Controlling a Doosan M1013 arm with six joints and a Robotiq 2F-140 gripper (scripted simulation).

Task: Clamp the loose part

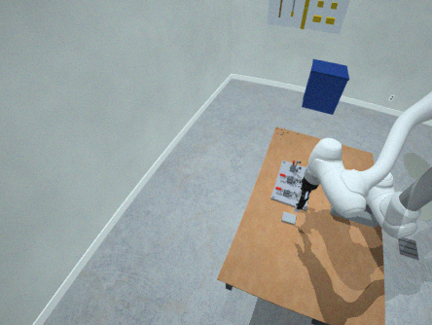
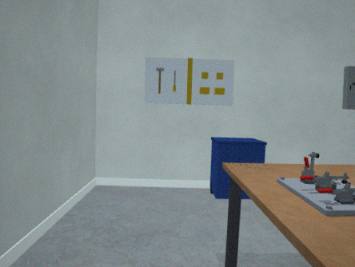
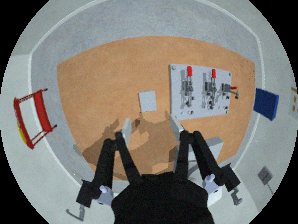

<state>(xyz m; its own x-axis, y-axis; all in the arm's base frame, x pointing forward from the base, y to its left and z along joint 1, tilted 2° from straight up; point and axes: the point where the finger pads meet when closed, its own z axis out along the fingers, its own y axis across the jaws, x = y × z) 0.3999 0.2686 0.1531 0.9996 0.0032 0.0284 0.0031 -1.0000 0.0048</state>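
Now: the grey part 210 mm below my hand. Also, from my hand: grey fixture plate (270 mm to the right, 210 mm below, 30 mm ahead).
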